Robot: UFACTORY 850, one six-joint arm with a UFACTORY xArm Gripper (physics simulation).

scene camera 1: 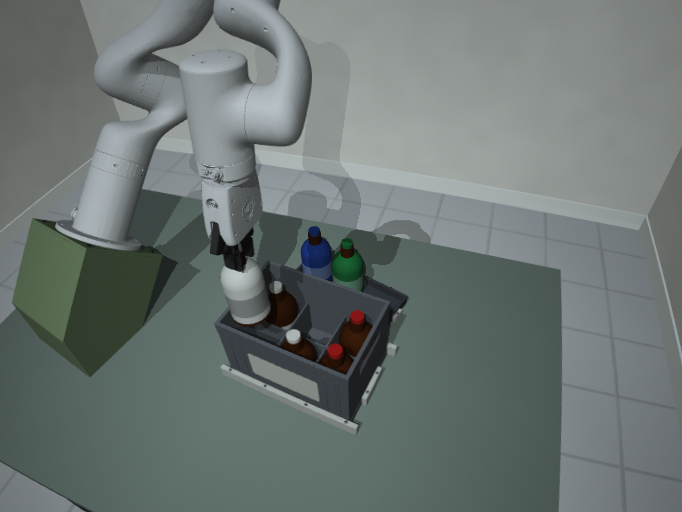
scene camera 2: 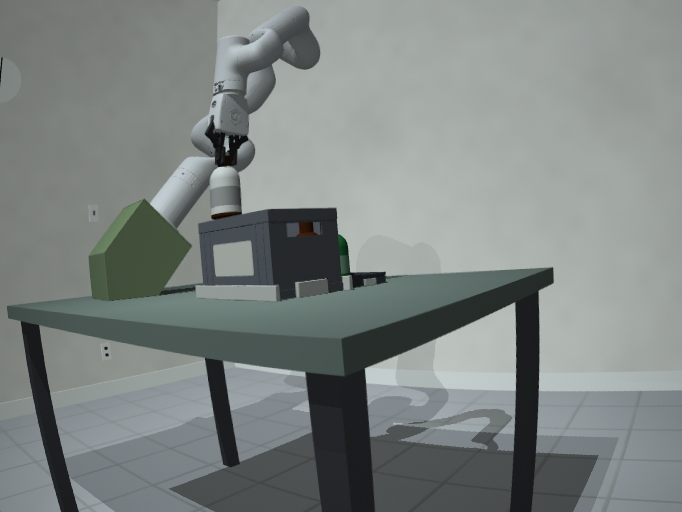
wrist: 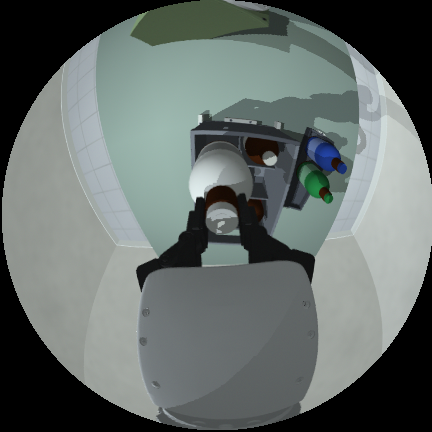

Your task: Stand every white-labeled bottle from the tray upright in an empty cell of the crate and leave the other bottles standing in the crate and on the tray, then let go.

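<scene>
My gripper (scene camera 1: 235, 264) (scene camera 2: 226, 160) (wrist: 221, 206) is shut on the neck of the white-labeled bottle (scene camera 1: 245, 292) (scene camera 2: 225, 192) (wrist: 220, 167). The bottle hangs upright over the left end of the grey crate (scene camera 1: 336, 394) (scene camera 2: 302, 264) (wrist: 285, 175), its base about level with the rim. In the crate stand a brown bottle with a pale cap (scene camera 1: 283, 308) (wrist: 257, 149), one with a white cap (scene camera 1: 300, 349) and two red-capped bottles (scene camera 1: 355, 333) (scene camera 1: 336, 362). A blue bottle (scene camera 1: 316, 256) (wrist: 322, 152) and a green bottle (scene camera 1: 347, 267) (scene camera 2: 343, 256) (wrist: 313, 181) stand on the tray (scene camera 1: 388, 292) (wrist: 294, 200).
The tray lies close behind the crate. Pale strips (scene camera 1: 289, 397) (scene camera 2: 236, 292) lie along the crate's foot on the green table (scene camera 1: 468, 385) (scene camera 2: 385, 308). The arm's green pedestal (scene camera 1: 49, 286) (scene camera 2: 143, 253) (wrist: 200, 22) stands left of the crate in the scene views.
</scene>
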